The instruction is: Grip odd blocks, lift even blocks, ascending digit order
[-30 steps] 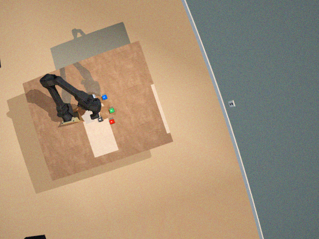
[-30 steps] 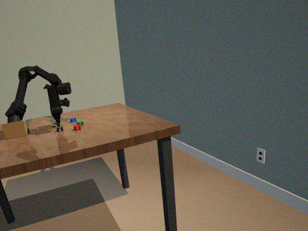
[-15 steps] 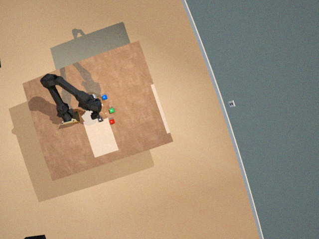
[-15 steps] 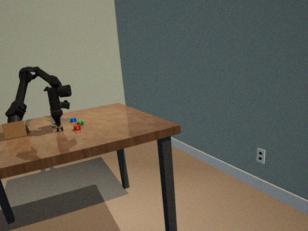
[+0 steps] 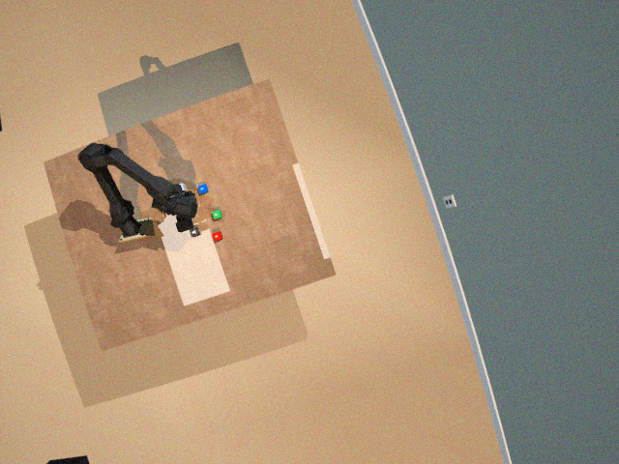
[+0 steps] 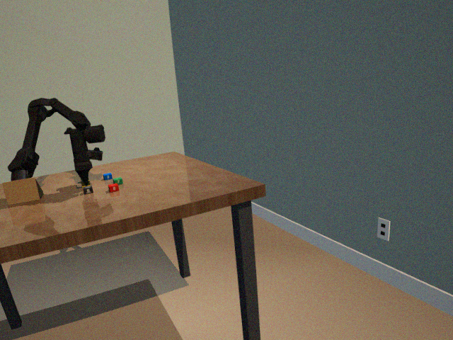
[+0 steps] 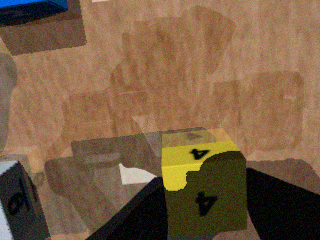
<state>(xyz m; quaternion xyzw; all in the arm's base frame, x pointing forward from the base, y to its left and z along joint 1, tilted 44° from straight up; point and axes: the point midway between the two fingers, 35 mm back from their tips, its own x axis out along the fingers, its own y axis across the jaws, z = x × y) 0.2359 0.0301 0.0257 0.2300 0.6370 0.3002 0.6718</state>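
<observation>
The black block is 10 cm to the right of my gripper tip and 1 cm ahead of it. The rest, counted from my gripper tip: yellow block right at my gripper tip; blue block 8 cm ahead, 7 cm to the left; white block 10 cm to the left, 1 cm behind.
</observation>
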